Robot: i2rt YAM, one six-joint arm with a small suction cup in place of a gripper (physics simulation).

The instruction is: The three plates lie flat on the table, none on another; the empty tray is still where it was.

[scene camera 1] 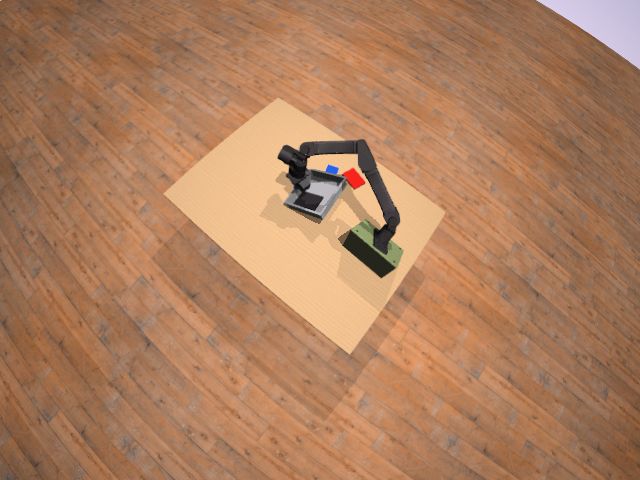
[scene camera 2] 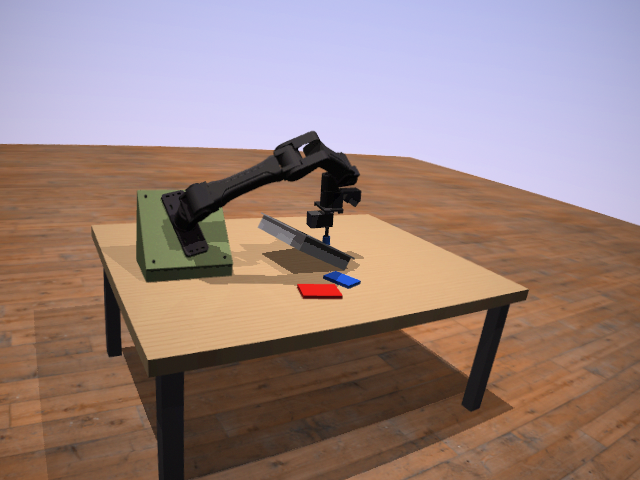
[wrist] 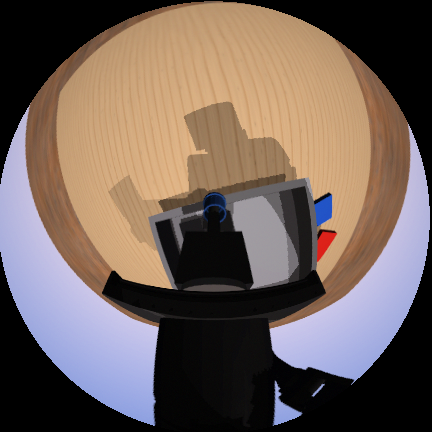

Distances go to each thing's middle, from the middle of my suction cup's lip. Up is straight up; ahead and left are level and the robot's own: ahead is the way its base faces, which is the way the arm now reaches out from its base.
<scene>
My suction cup is now 100 mm past the grey tray [scene camera 2: 301, 241], 20 mm below it and 10 mm to the left of it.
</scene>
